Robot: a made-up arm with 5 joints.
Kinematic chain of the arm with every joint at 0, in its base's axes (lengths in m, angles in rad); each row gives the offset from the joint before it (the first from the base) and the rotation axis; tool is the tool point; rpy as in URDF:
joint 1: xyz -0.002 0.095 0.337 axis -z
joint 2: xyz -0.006 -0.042 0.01 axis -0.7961 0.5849 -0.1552
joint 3: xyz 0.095 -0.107 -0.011 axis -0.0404 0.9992 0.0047
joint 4: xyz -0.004 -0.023 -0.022 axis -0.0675 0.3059 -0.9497
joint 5: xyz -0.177 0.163 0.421 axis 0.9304 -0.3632 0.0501
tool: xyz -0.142 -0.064 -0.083 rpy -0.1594 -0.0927 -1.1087
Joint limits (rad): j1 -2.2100..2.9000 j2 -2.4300..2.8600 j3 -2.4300..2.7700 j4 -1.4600..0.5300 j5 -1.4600..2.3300
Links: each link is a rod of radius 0.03 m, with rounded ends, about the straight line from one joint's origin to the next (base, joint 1, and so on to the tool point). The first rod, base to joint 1, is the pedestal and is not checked.
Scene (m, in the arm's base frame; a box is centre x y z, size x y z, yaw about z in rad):
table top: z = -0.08
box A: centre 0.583 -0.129 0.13 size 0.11 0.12 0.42 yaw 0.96
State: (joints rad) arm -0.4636 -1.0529 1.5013 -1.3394 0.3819
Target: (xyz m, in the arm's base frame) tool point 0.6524 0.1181 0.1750
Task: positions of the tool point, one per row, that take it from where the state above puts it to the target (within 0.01 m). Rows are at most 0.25 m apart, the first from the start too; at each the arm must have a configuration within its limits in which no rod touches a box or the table.
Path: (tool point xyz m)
1: 0.5078 -0.2450 0.3939
2: 0.5627 -0.1519 0.4666
3: 0.6553 0.0292 0.4086
4: 0.6781 0.2380 0.3489
5: 0.6808 0.1808 0.2954
6: 0.6716 0.1395 0.2354
7: 0.6524 0.1181 0.1750

